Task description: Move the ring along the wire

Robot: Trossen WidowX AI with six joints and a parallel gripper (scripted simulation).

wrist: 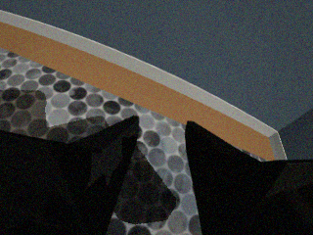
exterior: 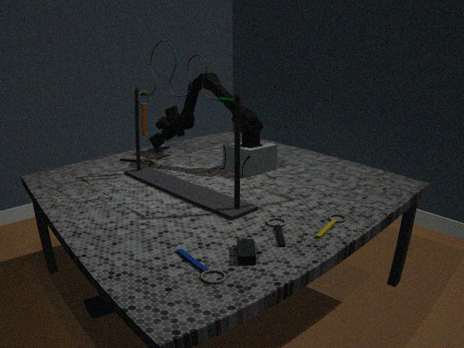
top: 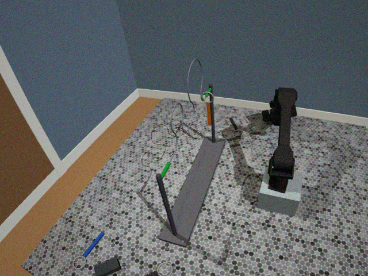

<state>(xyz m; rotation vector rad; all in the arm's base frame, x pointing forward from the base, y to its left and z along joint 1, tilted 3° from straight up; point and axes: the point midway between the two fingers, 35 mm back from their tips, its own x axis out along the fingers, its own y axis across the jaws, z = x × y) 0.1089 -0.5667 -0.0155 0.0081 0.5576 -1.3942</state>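
The orange-handled ring is 260 mm ahead of my gripper tip, 410 mm to the left of it and 220 mm above it. From my gripper tip the other things lie so: yellow-handled ring: 40 mm ahead, 1150 mm to the left, 40 mm below; then blue-handled ring: 460 mm ahead, 1130 mm to the left, 40 mm below; then dark block: 340 mm ahead, 1130 mm to the left, 30 mm below.
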